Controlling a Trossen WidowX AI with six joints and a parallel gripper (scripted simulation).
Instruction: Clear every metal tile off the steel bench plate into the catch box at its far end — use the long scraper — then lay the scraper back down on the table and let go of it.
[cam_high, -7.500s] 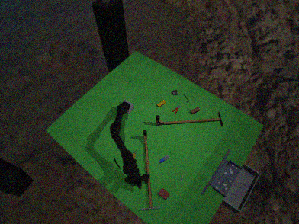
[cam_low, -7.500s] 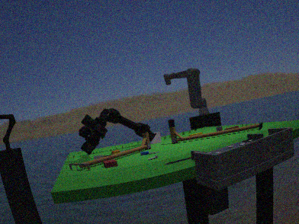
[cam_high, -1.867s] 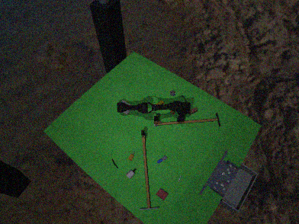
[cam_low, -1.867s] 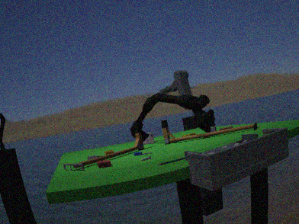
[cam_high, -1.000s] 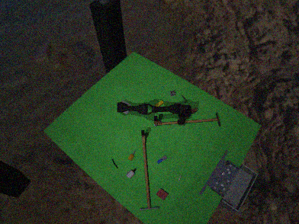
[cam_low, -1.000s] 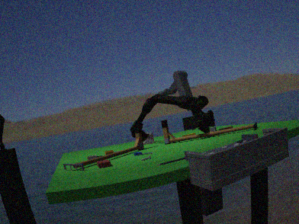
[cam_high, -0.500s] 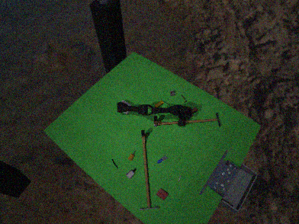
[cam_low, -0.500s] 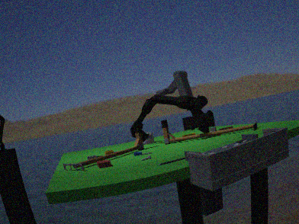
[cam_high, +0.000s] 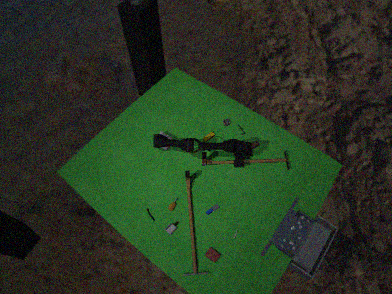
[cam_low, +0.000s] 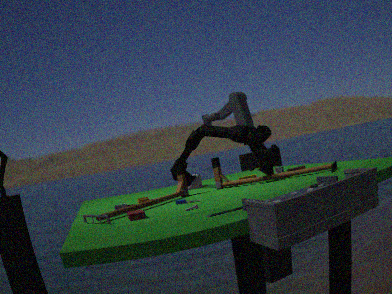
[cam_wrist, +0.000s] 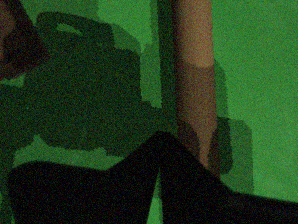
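Right now my gripper tip is 20 mm short of the long wooden scraper, 10 mm to the left of it and 50 mm below it. The rest, counted from my gripper tip: yellow piece 280 mm behind, 40 mm to the left, 10 mm above; brown block 10 mm ahead, 130 mm to the left; blue piece 10 mm behind, 410 mm to the right.
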